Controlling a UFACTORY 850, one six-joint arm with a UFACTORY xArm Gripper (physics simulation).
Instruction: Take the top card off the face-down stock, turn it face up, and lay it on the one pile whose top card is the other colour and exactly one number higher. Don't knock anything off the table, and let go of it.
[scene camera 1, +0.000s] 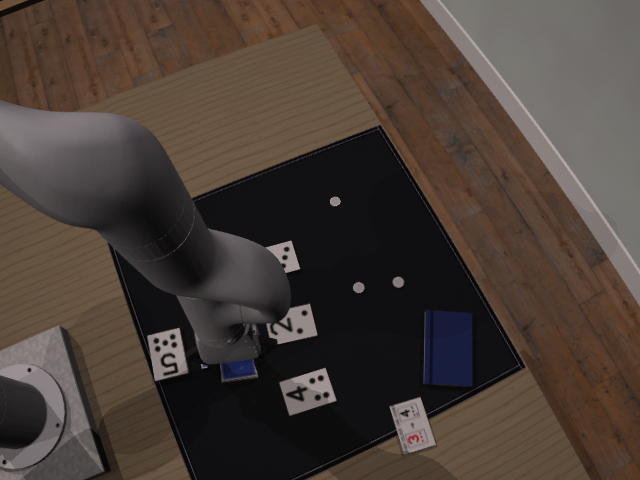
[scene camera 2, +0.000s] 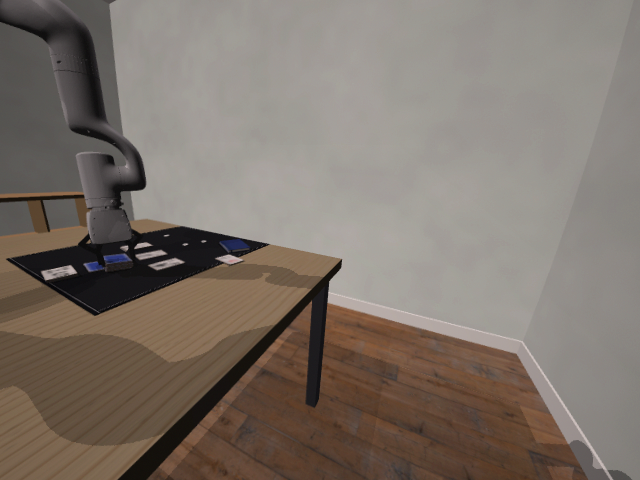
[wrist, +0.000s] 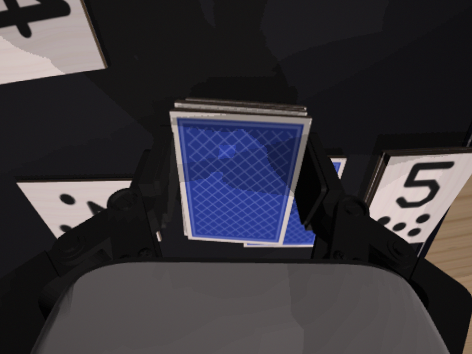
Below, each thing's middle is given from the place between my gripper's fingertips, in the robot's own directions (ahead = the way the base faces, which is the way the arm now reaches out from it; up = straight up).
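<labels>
Small reference card (scene camera 1: 410, 419): 270 mm to the right of my hand, 190 mm ahead of it, 10 mm below it.
</labels>
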